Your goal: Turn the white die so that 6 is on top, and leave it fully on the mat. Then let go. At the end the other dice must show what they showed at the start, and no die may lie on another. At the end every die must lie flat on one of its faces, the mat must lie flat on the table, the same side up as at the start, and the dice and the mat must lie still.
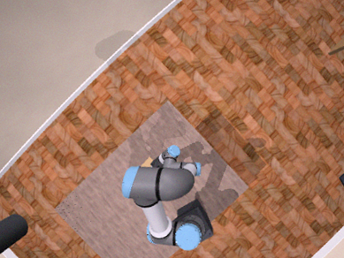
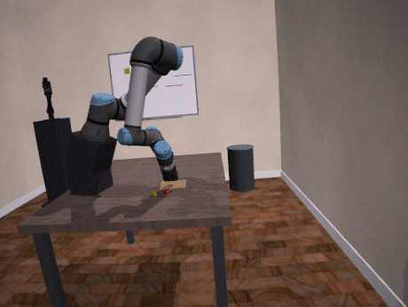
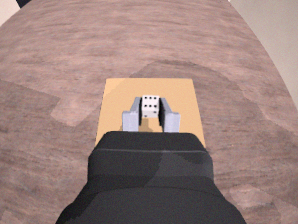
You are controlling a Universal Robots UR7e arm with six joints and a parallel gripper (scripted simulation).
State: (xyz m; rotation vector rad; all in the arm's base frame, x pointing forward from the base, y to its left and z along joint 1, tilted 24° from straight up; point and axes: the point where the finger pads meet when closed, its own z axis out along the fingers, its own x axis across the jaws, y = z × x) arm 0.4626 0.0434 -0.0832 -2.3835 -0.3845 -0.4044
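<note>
Right now the tan mat is 4 cm below my hand and 1 cm to the left of it. Round my hand: yellow die: 15 cm to the right, 6 cm behind, 4 cm below; then white die: 1 cm to the left, 1 cm below; then red die: 12 cm to the right, 4 cm below.
</note>
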